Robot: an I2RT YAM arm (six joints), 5 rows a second.
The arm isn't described. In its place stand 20 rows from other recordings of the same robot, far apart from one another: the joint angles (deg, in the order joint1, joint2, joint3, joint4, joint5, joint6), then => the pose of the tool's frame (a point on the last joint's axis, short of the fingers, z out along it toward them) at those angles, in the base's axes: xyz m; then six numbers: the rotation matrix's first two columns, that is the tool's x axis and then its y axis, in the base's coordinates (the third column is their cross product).
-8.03, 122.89, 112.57, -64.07, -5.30, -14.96 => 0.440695 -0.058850 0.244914 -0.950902 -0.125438 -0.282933 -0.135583 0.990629 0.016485
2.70, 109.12, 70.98, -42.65, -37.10, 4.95 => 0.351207 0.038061 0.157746 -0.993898 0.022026 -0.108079 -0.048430 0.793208 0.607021
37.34, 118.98, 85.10, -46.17, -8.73, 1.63 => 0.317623 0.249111 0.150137 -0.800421 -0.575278 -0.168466 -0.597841 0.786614 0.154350
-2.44, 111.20, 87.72, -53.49, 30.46, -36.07 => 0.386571 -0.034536 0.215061 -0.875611 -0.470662 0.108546 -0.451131 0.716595 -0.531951
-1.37, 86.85, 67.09, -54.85, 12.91, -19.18 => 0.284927 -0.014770 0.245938 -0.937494 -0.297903 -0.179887 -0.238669 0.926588 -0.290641
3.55, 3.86, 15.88, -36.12, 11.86, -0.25 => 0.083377 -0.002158 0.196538 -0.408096 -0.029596 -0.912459 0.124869 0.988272 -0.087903
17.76, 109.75, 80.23, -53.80, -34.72, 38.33 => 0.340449 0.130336 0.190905 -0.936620 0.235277 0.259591 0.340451 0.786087 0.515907
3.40, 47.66, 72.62, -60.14, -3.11, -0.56 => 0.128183 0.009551 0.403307 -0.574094 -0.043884 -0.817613 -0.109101 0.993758 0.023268
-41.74, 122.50, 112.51, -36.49, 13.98, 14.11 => 0.358620 -0.331494 0.274035 -0.336998 0.617712 -0.710538 0.878832 0.477127 -0.002023
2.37, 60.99, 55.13, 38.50, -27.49, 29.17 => 0.229843 0.025960 0.435996 0.263384 0.443642 -0.856628 -0.633802 0.749020 0.193040
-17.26, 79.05, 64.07, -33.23, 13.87, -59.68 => 0.278592 -0.095495 0.286385 -0.739792 -0.647715 -0.182133 -0.392193 0.635075 -0.665481
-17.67, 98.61, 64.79, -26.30, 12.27, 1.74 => 0.331817 -0.113645 0.193685 -0.813713 0.290359 -0.503551 0.422382 0.890513 -0.169057
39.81, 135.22, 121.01, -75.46, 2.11, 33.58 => 0.354394 0.293669 0.187908 -0.993753 -0.108724 -0.025162 -0.108030 0.993768 -0.027488
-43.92, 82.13, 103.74, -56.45, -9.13, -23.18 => 0.204969 -0.189541 0.458672 -0.610936 0.048790 -0.790175 0.381367 0.892797 -0.239734
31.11, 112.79, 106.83, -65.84, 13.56, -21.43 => 0.351996 0.202673 0.287953 -0.596506 -0.774821 -0.209363 -0.706358 0.630657 -0.321451
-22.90, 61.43, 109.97, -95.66, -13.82, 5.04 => 0.081492 -0.025192 0.489130 -0.652376 0.368181 -0.662457 0.286546 0.929015 0.234144
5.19, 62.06, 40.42, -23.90, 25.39, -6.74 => 0.220995 0.004746 0.236380 -0.731412 -0.172899 -0.659653 0.132442 0.912890 -0.386124
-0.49, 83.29, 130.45, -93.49, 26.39, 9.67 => 0.184721 -0.017404 0.519544 -0.660187 0.156120 -0.734697 0.431590 0.879403 -0.200950
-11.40, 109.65, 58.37, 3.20, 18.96, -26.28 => 0.370974 -0.086601 0.128393 -0.830988 -0.259608 -0.491999 0.035458 0.857911 -0.512573
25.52, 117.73, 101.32, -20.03, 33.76, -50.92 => 0.440023 0.188147 0.273988 -0.373054 -0.893237 -0.250914 -0.387565 0.395739 -0.832577
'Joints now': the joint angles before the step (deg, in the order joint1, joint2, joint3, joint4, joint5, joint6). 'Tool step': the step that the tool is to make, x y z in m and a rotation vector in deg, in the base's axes. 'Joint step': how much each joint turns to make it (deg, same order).
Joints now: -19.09 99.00 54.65 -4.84 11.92 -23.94
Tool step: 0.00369 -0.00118 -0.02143 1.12 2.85 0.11
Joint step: 0.00 3.87 0.00 0.81 -0.17 -0.01
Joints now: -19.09 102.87 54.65 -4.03 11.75 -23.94
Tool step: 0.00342 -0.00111 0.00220 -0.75 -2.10 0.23
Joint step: 0.00 0.11 0.00 2.38 -0.13 -0.20
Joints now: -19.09 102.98 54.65 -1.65 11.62 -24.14
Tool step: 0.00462 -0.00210 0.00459 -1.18 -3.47 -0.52
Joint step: -0.05 0.00 0.00 3.58 0.30 0.38
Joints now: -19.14 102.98 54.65 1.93 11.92 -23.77
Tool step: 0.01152 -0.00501 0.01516 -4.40 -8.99 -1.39
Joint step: 0.03 -0.07 0.16 9.70 1.86 0.03
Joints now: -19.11 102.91 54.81 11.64 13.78 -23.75
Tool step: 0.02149 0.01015 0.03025 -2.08 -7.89 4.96
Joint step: 2.20 -0.48 3.95 3.96 -2.58 -1.11
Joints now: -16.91 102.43 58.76 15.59 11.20 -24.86
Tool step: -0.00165 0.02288 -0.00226 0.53 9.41 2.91
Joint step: 3.33 -1.05 1.78 -11.74 1.40 -1.47
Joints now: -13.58 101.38 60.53 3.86 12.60 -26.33
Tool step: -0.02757 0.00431 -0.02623 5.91 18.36 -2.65
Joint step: -0.31 0.00 -0.18 -19.67 0.59 2.71
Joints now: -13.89 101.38 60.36 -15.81 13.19 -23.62
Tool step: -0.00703 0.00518 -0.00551 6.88 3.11 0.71
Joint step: 0.00 0.00 0.00 -5.11 -5.47 2.45
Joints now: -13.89 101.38 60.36 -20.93 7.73 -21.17
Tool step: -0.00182 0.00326 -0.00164 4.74 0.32 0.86
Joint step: 0.00 0.00 0.00 -1.57 -4.42 1.31
